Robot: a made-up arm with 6 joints.
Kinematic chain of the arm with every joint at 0, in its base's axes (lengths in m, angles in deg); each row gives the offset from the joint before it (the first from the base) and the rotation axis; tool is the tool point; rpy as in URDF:
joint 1: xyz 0 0 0.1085 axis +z
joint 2: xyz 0 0 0 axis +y
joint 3: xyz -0.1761 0 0.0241 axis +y
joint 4: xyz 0.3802 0 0.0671 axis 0.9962 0 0.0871
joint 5: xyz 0 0 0 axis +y
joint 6: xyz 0.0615 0 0.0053 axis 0.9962 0 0.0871
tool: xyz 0 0 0 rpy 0 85 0
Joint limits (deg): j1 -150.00..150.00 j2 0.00..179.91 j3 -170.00..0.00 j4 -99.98..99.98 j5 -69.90..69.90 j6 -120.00..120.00
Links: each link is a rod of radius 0.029 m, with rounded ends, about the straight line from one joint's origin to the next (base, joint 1, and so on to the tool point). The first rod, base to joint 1, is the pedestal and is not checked.
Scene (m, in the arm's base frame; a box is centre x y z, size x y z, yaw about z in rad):
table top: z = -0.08
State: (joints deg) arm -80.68 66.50 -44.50 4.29 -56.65 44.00
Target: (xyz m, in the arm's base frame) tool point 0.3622 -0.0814 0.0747
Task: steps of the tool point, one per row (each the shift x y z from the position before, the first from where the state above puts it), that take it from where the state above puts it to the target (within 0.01 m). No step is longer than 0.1 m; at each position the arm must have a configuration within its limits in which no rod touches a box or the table.
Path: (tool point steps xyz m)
1: 0.0885 0.0200 -0.0332
2: 0.0805 0.0434 -0.0332
3: 0.0659 0.0632 -0.0331
4: 0.0465 0.0781 -0.0325
5: 0.0235 0.0866 -0.0319

